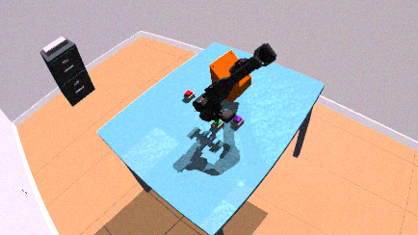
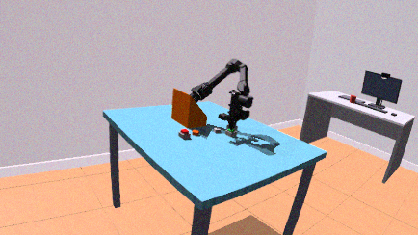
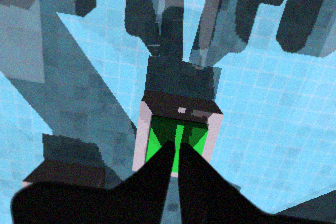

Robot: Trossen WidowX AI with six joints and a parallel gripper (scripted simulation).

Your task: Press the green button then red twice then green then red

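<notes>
Now: gripper tip 10 mm above the green button. The rest, counted from my gripper tip: small orange block (90 mm behind, 180 mm to the right, 20 mm below); then small pale block (70 mm behind, 40 mm to the right, 20 mm below); then purple button (70 mm behind, 70 mm to the left).
</notes>
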